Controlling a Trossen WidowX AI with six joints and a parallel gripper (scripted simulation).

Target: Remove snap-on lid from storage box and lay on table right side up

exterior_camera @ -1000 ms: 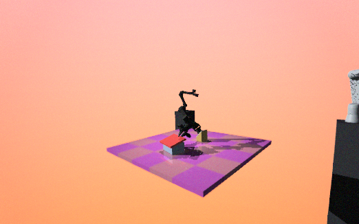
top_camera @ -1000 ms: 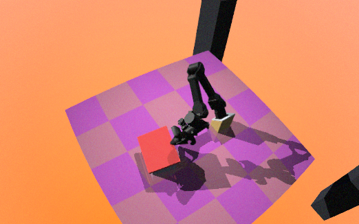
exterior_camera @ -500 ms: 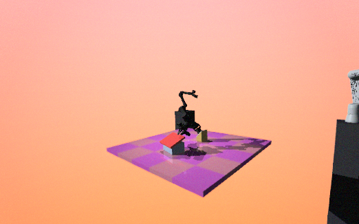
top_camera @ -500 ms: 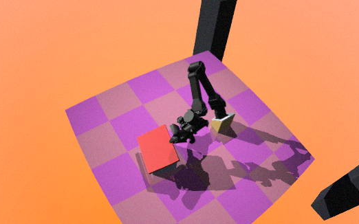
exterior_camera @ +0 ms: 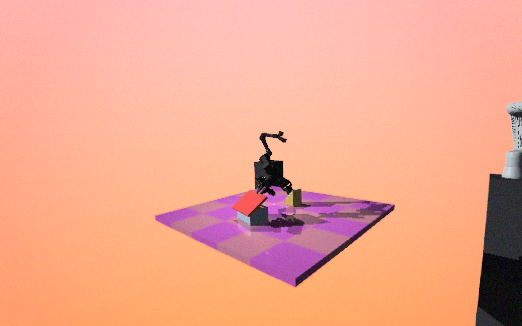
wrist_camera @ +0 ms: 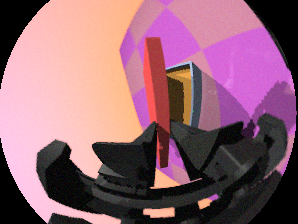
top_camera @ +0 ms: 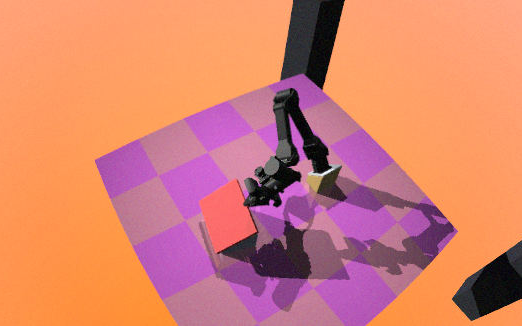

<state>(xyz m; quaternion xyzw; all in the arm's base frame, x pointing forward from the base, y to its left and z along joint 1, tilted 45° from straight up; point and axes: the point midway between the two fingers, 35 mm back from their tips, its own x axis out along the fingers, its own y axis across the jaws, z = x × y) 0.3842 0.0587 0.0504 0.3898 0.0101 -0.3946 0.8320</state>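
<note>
The red lid lies 70 mm ahead of my gripper tip, 20 mm to the right of it and 40 mm below it. Round my gripper tip: storage box 50 mm ahead, 10 mm to the right, 120 mm below.
</note>
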